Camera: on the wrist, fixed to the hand. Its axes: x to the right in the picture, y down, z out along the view.
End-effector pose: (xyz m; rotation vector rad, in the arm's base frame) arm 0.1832 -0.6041 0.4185 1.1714 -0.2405 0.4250
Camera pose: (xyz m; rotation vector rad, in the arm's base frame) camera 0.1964 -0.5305 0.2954 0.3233 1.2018 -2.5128
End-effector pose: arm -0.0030 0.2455 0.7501 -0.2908 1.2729 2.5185
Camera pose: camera 0.0534 0.1970 0.6268 -0.6344 -0.3024 -0.3085
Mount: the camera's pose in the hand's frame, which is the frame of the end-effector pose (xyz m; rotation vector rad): -0.0227 -0.0851 -0.1139 0.0486 0.4539 3.0569
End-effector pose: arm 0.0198 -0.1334 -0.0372 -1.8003 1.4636 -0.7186
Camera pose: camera -0.0234 -0.1206 0.0996 1.6310 2.0786 0.6309
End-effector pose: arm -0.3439 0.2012 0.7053 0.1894 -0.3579 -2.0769
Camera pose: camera -0.3702 0.2412 0.5695 -0.0218 -0.0464 0.9949
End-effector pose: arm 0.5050 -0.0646 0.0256 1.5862 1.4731 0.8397
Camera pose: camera 0.3629 -0.0738 0.0040 -1.3800 1.3603 -1.2201
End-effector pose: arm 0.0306 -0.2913 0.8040 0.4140 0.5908 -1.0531
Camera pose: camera -0.0828 -0.2472 0.7269 0.8907 -0.1816 1.9805
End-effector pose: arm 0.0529 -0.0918 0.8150 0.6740 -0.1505 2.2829
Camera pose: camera 0.0765 -0.0107 0.6984 0.3689 0.4042 -0.8949
